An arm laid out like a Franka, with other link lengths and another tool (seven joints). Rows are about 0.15 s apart.
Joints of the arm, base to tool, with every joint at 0 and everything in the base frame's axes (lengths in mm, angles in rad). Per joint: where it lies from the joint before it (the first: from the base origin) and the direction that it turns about. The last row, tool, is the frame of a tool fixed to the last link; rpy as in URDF.
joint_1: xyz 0 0 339.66 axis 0 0 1
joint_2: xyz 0 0 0 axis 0 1 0
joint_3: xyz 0 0 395 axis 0 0 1
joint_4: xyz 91.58 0 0 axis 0 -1 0
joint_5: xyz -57.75 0 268.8 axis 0 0 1
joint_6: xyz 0 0 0 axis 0 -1 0
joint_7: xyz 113.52 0 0 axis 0 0 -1
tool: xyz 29 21 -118.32 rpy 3.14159 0.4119 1.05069
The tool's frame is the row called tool.
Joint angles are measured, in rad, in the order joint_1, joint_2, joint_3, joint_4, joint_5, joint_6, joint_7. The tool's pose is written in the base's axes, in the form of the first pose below.
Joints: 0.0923, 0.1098, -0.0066, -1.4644, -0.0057, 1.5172, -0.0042
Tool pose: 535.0 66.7 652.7 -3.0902 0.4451 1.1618
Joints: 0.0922, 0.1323, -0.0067, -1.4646, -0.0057, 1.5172, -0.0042
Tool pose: 541.9 67.2 640.4 -3.0680 0.4559 1.1713
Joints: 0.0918, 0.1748, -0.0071, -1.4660, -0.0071, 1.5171, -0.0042
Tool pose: 554.0 67.7 616.4 -3.0251 0.4776 1.1899
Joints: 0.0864, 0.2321, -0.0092, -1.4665, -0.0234, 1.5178, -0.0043
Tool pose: 569.6 62.9 583.5 -2.9752 0.5180 1.2080
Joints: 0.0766, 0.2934, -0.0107, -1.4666, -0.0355, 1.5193, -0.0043
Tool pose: 584.3 56.2 547.9 -2.9179 0.5545 1.2280
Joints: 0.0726, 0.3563, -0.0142, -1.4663, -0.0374, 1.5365, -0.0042
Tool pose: 599.3 53.0 512.4 -2.8700 0.5753 1.2473
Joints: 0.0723, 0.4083, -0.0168, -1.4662, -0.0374, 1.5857, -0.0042
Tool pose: 615.3 52.8 485.8 -2.8675 0.5774 1.2480
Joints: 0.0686, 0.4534, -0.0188, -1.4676, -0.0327, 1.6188, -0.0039
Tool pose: 626.4 50.9 460.6 -2.8512 0.5794 1.2509
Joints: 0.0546, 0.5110, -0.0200, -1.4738, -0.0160, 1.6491, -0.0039
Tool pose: 636.6 43.9 425.1 -2.8078 0.5780 1.2543
